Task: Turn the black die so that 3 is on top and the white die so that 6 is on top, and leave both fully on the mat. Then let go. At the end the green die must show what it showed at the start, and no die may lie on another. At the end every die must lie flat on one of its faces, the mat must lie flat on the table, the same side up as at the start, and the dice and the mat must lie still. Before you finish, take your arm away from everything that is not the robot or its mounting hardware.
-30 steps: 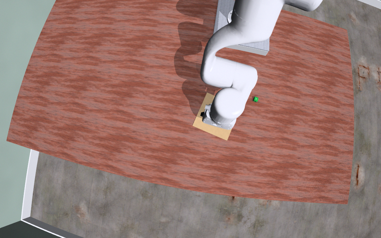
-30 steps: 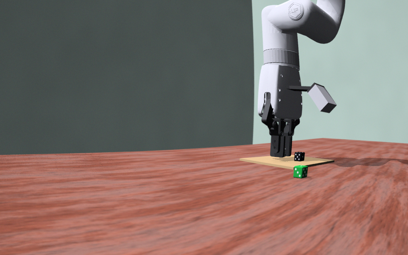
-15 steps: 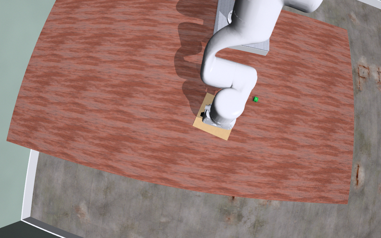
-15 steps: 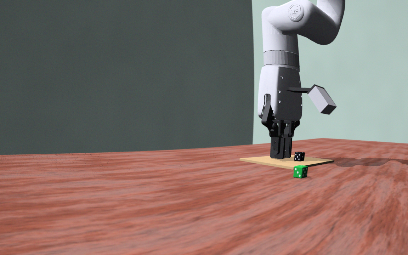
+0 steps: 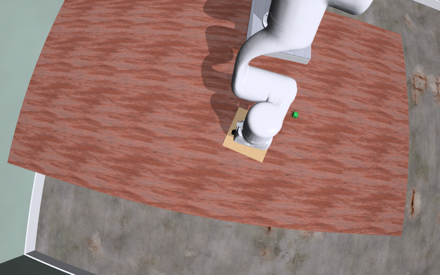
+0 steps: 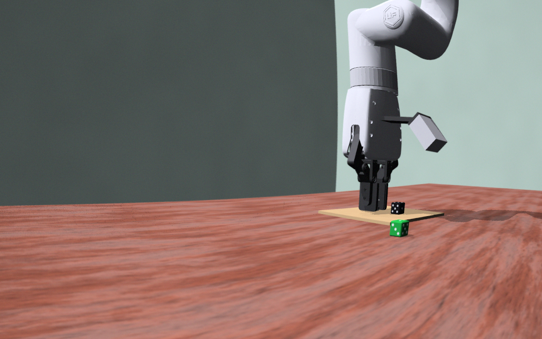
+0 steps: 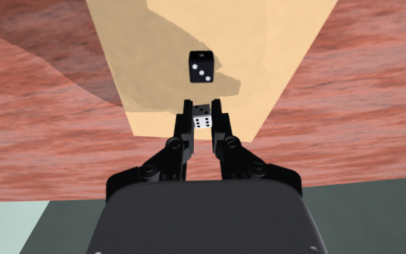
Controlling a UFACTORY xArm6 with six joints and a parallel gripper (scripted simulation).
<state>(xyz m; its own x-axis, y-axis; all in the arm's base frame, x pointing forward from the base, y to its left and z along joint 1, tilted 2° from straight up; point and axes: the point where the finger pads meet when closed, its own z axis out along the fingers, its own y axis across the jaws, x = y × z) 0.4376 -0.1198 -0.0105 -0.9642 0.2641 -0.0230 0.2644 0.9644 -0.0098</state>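
The white die is 10 mm below my hand. Also, from my hand: green die: 90 mm behind, 160 mm to the left, 20 mm below; then tan mat: 20 mm behind, 10 mm to the left, 20 mm below; then black die: 40 mm behind, 10 mm to the left, 10 mm below.
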